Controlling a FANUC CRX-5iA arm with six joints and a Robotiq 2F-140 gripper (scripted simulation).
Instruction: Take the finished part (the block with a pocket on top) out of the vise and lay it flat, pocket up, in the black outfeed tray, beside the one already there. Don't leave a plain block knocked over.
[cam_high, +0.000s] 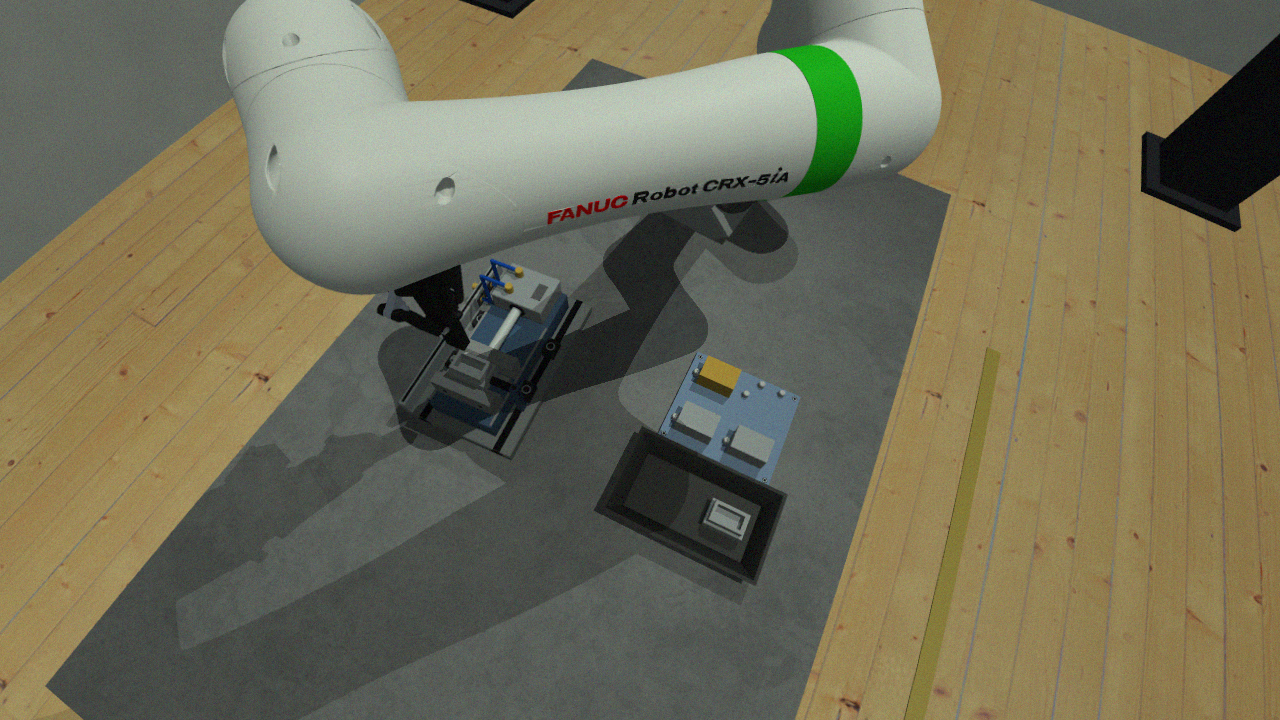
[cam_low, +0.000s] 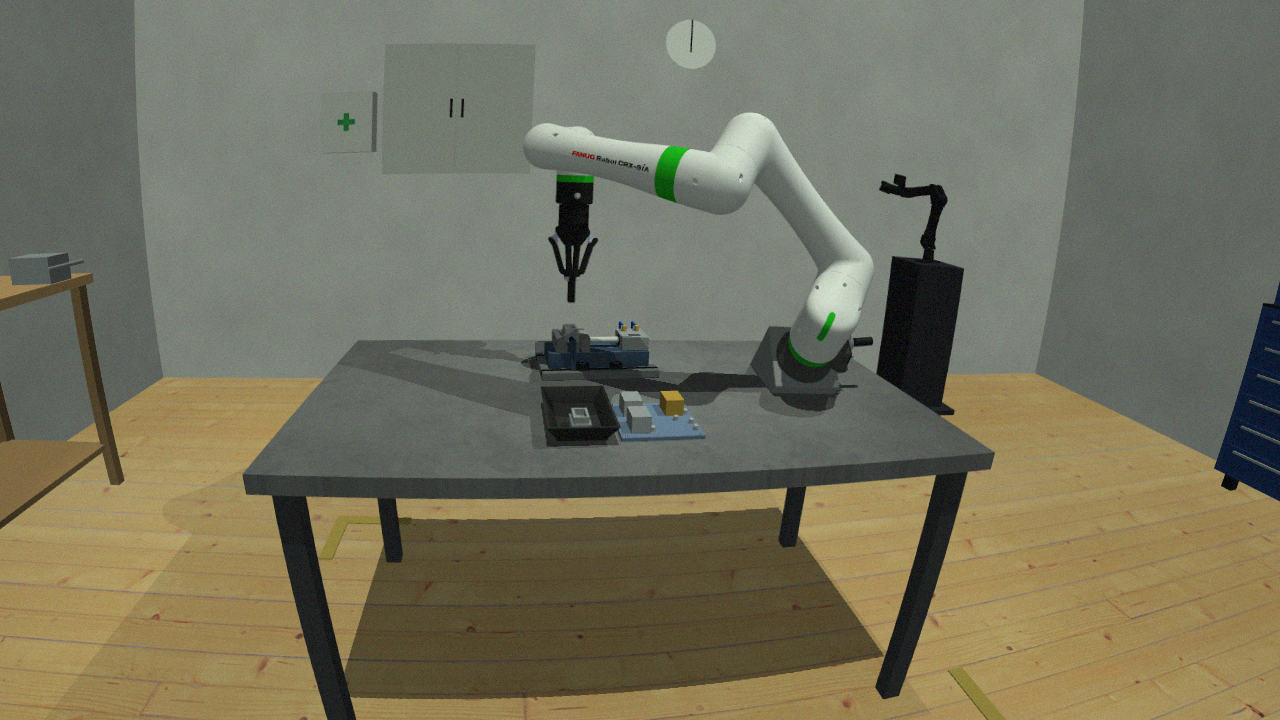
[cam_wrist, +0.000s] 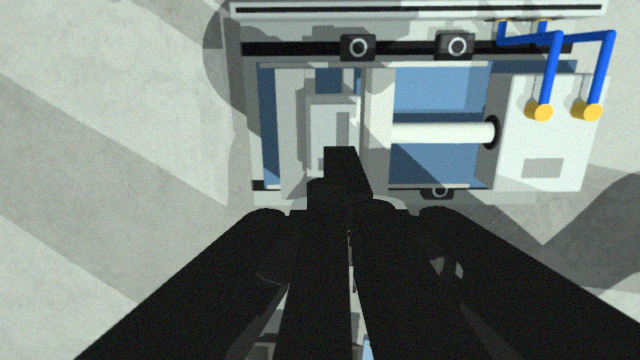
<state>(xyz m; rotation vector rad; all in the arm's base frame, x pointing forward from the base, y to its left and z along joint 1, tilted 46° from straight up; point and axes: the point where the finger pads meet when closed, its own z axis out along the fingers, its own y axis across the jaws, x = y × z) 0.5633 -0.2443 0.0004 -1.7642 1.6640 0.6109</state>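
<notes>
Now: the white screw rod 14 cm below my hand, 9 cm behind it and 1 cm to the right of it. From my hand the other things lie so: blue fixture plate: 37 cm to the left, 21 cm below, 16 cm behind; yellow block: 32 cm to the left, 21 cm behind, 19 cm below; blue vise: 17 cm below, 7 cm behind, 1 cm to the right.
</notes>
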